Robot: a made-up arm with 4 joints. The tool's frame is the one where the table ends. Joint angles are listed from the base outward.
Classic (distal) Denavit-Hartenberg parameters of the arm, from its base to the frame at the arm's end. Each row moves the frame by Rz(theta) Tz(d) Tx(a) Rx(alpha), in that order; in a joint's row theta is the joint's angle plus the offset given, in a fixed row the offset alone. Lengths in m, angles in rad.
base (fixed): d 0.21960; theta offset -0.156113; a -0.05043; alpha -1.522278
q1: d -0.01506; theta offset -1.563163; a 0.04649; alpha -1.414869
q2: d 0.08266; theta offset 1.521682; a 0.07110; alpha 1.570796
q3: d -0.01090; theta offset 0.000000; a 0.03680; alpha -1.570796
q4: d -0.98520; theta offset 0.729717; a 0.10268; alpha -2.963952
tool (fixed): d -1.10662; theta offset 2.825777; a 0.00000; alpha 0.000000
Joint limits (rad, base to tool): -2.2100..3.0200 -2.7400..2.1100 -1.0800..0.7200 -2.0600..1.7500
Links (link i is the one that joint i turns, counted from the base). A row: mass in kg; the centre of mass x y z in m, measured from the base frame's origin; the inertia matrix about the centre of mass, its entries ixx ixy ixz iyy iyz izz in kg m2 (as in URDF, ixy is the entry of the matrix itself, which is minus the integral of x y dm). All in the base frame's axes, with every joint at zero. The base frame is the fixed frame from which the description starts. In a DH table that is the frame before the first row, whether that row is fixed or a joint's. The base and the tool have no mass.
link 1: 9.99; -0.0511 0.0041 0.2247; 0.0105 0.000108 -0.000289 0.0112 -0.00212 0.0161
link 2: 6.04; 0.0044 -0.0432 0.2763; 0.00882 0.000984 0 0.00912 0 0.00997
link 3: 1.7; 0.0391 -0.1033 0.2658; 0.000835 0 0 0.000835 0 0.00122
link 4: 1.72; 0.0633 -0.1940 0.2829; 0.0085 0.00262 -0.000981 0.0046 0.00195 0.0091
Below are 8 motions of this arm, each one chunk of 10 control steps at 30 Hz.
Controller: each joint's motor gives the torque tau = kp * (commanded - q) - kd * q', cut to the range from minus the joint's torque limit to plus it. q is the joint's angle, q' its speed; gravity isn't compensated. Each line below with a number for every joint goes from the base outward.
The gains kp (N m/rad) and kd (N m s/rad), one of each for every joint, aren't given. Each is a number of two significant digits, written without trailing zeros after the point. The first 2 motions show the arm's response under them.
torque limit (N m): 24 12 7.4 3.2
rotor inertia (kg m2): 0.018 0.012 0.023 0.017
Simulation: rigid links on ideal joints. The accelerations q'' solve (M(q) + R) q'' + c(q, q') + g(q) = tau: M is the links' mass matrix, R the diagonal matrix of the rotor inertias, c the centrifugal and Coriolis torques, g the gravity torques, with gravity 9.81 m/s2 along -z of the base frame. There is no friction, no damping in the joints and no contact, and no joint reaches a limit. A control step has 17 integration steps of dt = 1/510 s. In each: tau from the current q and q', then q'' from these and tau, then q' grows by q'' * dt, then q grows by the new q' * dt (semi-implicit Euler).
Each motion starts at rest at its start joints. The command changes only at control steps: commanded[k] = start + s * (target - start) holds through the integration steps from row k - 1 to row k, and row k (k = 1, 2, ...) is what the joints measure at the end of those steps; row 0 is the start. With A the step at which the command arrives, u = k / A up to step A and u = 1 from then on. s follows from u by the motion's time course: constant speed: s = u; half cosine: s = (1 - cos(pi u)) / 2; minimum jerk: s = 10 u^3 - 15 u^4 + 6 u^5; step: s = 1 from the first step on.
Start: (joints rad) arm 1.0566 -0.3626 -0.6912 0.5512
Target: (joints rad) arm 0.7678 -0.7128 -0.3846 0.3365
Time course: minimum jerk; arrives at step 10
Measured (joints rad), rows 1 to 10:
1: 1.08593 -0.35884 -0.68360 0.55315
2: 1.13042 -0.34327 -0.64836 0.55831
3: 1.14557 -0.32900 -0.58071 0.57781
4: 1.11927 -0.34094 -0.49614 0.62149
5: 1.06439 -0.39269 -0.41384 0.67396
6: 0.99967 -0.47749 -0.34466 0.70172
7: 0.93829 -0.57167 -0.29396 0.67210
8: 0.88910 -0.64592 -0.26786 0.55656
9: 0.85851 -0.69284 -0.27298 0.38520
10: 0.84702 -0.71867 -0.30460 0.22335
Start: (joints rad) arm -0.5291 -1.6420 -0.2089 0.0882
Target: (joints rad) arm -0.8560 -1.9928 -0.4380 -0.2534
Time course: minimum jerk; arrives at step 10
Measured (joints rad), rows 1 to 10:
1: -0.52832 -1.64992 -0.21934 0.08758
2: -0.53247 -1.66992 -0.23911 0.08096
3: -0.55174 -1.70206 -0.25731 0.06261
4: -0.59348 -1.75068 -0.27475 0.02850
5: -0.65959 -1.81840 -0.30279 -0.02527
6: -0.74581 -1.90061 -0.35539 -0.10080
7: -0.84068 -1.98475 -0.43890 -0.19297
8: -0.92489 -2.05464 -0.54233 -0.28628
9: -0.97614 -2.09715 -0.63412 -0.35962
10: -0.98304 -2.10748 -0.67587 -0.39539
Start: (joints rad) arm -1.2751 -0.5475 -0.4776 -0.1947
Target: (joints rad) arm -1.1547 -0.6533 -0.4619 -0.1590
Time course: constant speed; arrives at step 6
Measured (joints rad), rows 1 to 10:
1: -1.28697 -0.54385 -0.48983 -0.19172
2: -1.30232 -0.55227 -0.52711 -0.16964
3: -1.30569 -0.58031 -0.57635 -0.12998
4: -1.29778 -0.61258 -0.61449 -0.09596
5: -1.28167 -0.63581 -0.62711 -0.08474
6: -1.25792 -0.64957 -0.61369 -0.09457
7: -1.23456 -0.65119 -0.57944 -0.12074
8: -1.21819 -0.64254 -0.53788 -0.15156
9: -1.20807 -0.63348 -0.50703 -0.17015
10: -1.20336 -0.62974 -0.49726 -0.16926

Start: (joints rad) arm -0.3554 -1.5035 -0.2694 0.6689
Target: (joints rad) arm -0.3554 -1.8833 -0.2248 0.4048
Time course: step
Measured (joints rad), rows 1 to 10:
1: -0.34635 -1.56955 -0.27532 0.68474
2: -0.33369 -1.75067 -0.27539 0.72123
3: -0.33245 -1.94216 -0.25388 0.67312
4: -0.33628 -2.04210 -0.23225 0.46256
5: -0.33867 -2.05464 -0.23223 0.17735
6: -0.33936 -2.02288 -0.24922 -0.08393
7: -0.34029 -1.98005 -0.26655 -0.28886
8: -0.34137 -1.95261 -0.27011 -0.41456
9: -0.34021 -1.94976 -0.25806 -0.45397
10: -0.33551 -1.96465 -0.23974 -0.41433

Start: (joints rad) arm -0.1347 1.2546 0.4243 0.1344
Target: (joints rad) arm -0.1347 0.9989 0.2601 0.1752
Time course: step
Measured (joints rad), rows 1 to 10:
1: -0.10416 1.16706 0.39490 0.20195
2: -0.06205 1.03353 0.29917 0.30205
3: -0.04929 0.98902 0.16807 0.31921
4: -0.04861 1.02137 0.07766 0.25493
5: -0.03935 1.06583 0.06950 0.18626
6: -0.03027 1.08619 0.12512 0.17091
7: -0.03551 1.08229 0.19868 0.20940
8: -0.05390 1.07003 0.25478 0.26482
9: -0.07244 1.06190 0.28119 0.29956
10: -0.07964 1.06019 0.28030 0.29844

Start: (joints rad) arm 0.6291 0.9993 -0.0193 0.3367
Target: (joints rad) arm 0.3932 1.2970 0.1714 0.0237
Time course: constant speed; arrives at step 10
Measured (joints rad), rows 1 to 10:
1: 0.63931 1.02087 -0.00183 0.31603
2: 0.64551 1.07750 0.02753 0.27592
3: 0.63344 1.14268 0.05286 0.25042
4: 0.60846 1.18895 0.07367 0.25497
5: 0.57858 1.21299 0.09331 0.27125
6: 0.54896 1.22846 0.11351 0.26794
7: 0.52199 1.24767 0.13361 0.22849
8: 0.49812 1.27260 0.15180 0.16089
9: 0.47606 1.29884 0.16654 0.08714
10: 0.45401 1.32328 0.17793 0.02669

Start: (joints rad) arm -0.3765 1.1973 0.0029 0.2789
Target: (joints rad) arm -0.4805 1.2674 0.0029 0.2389
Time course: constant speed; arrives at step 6
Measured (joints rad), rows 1 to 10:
1: -0.36270 1.21274 -0.00079 0.26888
2: -0.34503 1.25003 -0.02231 0.25741
3: -0.34142 1.28917 -0.05934 0.26786
4: -0.35182 1.31372 -0.09315 0.30312
5: -0.37091 1.32351 -0.10744 0.34223
6: -0.39437 1.32766 -0.09827 0.35939
7: -0.41180 1.32671 -0.06834 0.34845
8: -0.41896 1.31911 -0.03276 0.31813
9: -0.42112 1.30864 -0.01149 0.28020
10: -0.42196 1.29949 -0.01266 0.24670

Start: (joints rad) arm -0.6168 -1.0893 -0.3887 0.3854
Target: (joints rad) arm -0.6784 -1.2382 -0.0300 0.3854
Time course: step
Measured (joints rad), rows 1 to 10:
1: -0.64786 -1.12219 -0.30505 0.42943
2: -0.70372 -1.18815 -0.13536 0.49936
3: -0.73679 -1.24683 -0.00091 0.51736
4: -0.73140 -1.27247 0.03928 0.45927
5: -0.70367 -1.26583 0.00569 0.36186
6: -0.67901 -1.24669 -0.04740 0.28430
7: -0.67203 -1.23297 -0.08119 0.26559
8: -0.68193 -1.22950 -0.08851 0.30577
9: -0.69886 -1.23021 -0.08315 0.37547
10: -0.71233 -1.22717 -0.08064 0.43937

